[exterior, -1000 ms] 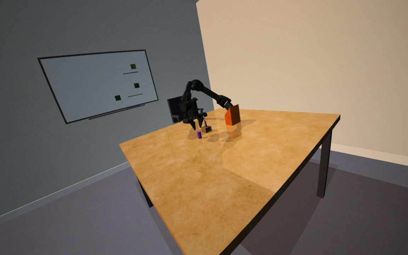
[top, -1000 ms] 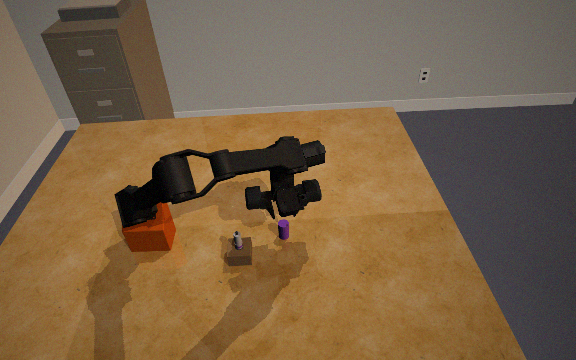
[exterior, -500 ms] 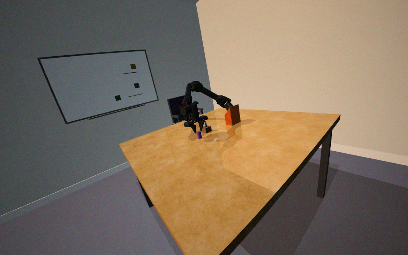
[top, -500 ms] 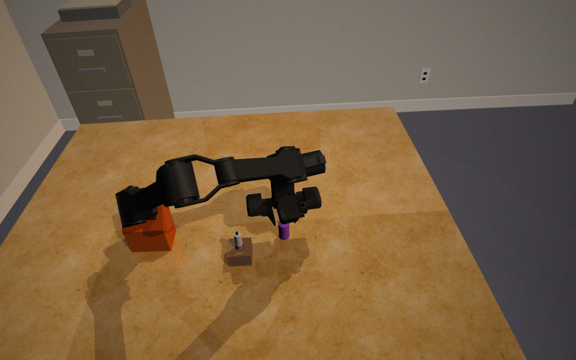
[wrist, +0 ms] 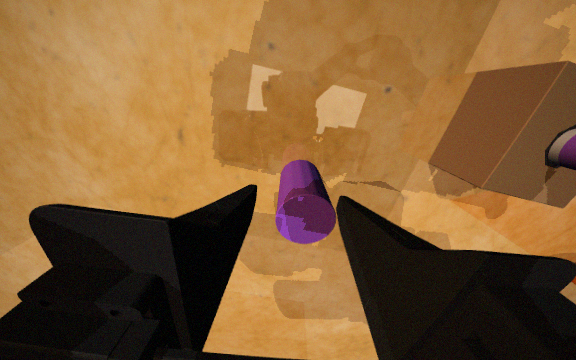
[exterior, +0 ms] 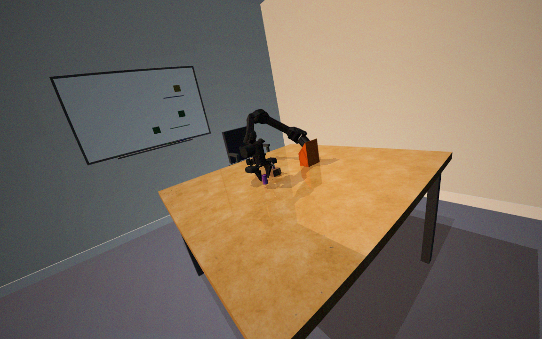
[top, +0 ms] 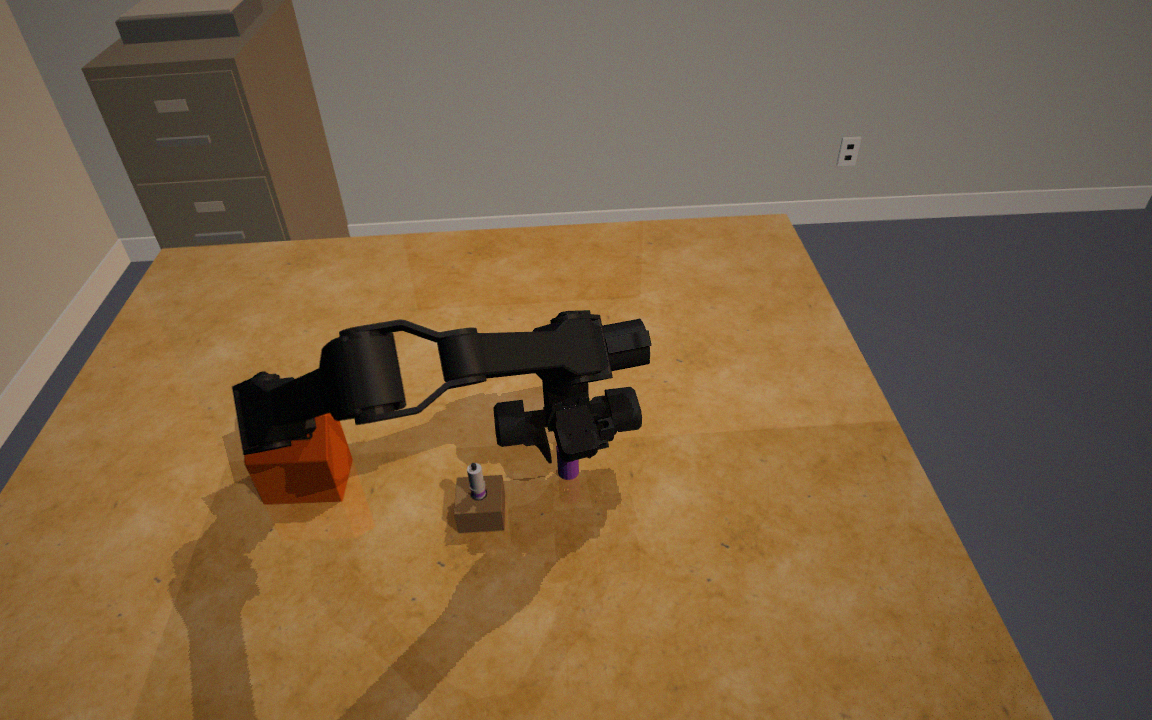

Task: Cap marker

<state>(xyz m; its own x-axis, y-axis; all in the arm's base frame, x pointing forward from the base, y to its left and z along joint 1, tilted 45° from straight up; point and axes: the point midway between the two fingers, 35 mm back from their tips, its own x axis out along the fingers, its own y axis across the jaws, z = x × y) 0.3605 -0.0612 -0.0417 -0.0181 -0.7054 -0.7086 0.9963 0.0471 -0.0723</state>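
The purple cap lies right at my gripper tip. From my gripper tip the other things lie so: holder block (120 mm behind, 60 mm to the right, 10 mm below).
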